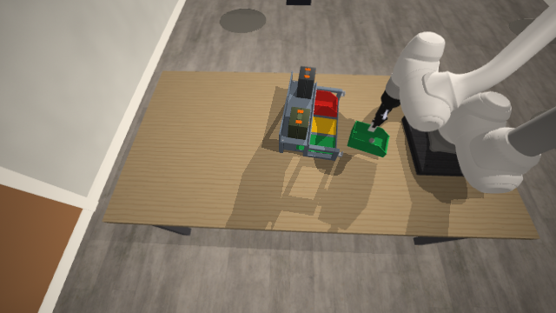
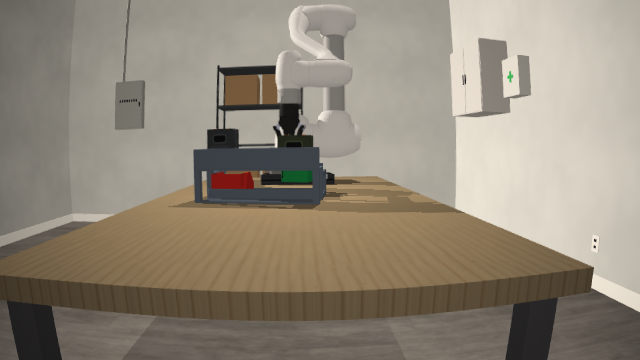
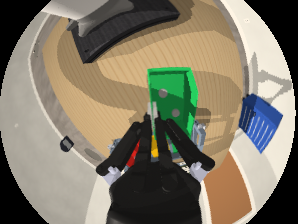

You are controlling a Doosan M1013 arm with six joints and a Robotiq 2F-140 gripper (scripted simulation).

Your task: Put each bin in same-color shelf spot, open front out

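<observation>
The green bin is 10 mm ahead of my hand, 50 mm to the left of it and 40 mm below it. Also, from my hand: red bin (240 mm ahead, 160 mm to the right, 70 mm below).
</observation>
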